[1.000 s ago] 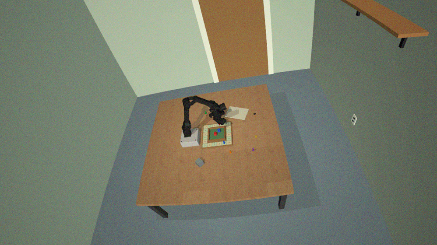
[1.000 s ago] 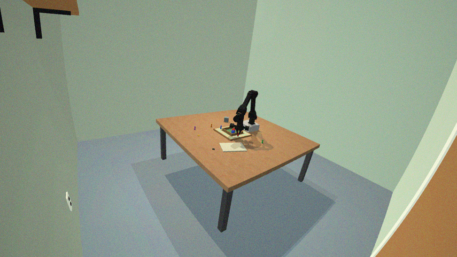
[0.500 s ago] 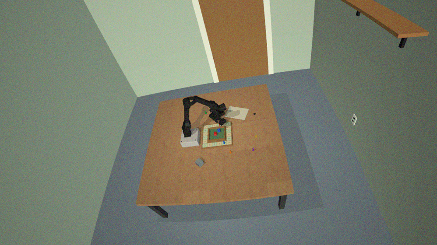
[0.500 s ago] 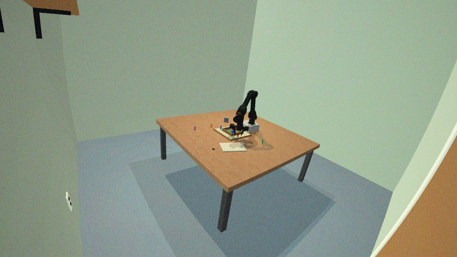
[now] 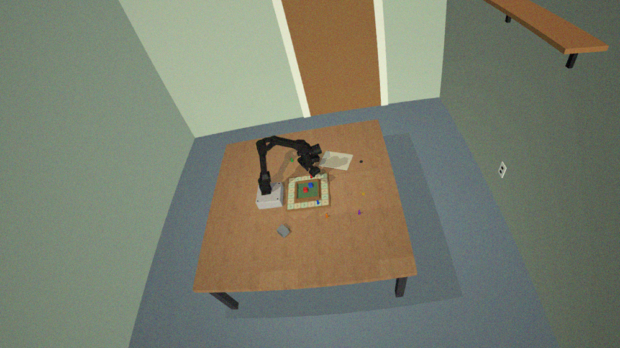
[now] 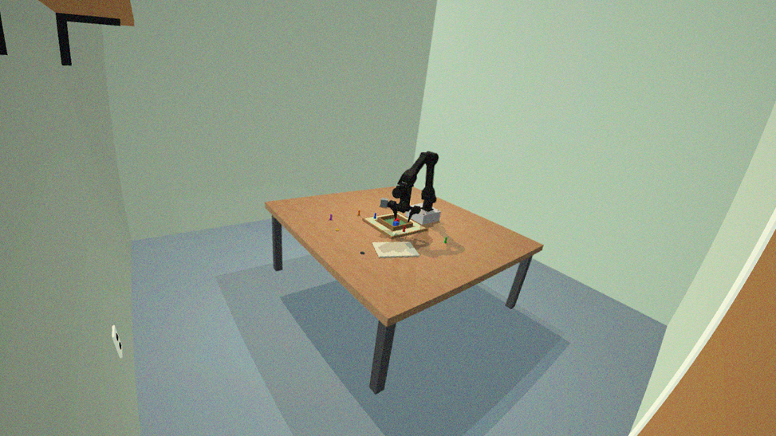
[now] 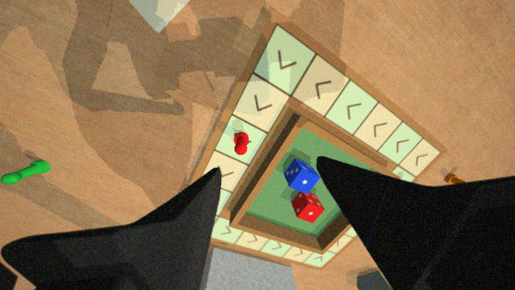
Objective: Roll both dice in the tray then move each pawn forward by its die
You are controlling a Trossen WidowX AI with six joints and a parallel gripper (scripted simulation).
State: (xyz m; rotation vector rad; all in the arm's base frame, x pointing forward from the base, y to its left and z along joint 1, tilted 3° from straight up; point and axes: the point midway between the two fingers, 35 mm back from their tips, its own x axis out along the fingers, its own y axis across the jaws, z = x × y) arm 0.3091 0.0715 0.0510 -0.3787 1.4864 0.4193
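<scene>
The red pawn is 1 cm behind my gripper tip, 2 cm to the left of it and 4 cm below it. The rest, counted from my gripper tip: green tray: 4 cm behind, 9 cm to the right, 6 cm below; then blue pawn: 2 cm ahead, 21 cm to the right, 4 cm below; then pale card: 18 cm ahead, 15 cm to the left, 7 cm below.
</scene>
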